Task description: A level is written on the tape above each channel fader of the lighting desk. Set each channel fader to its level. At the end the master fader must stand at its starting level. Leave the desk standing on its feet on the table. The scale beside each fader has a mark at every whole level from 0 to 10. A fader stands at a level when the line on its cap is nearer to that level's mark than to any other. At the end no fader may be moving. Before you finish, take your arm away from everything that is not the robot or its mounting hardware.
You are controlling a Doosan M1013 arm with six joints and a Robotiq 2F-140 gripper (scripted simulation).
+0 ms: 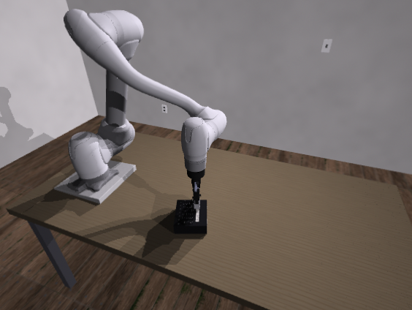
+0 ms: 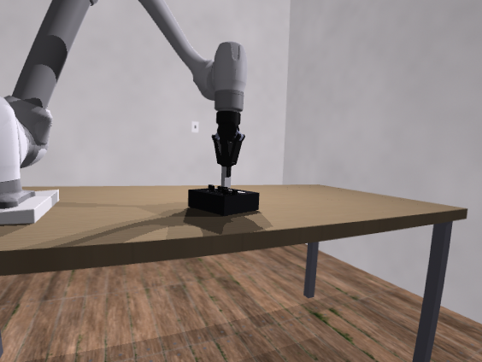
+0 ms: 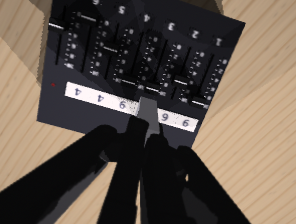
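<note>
The channel 3 fader cap lies 3 cm below my hand, 2 cm behind it and 1 cm to the right of it. Also, from my hand: channel 5 fader cap: 6 cm to the right, 3 cm below, 3 cm behind; then channel 1 fader cap: 4 cm behind, 3 cm to the left, 3 cm below; then channel 4 fader cap: 3 cm to the right, 3 cm below, 1 cm behind.
</note>
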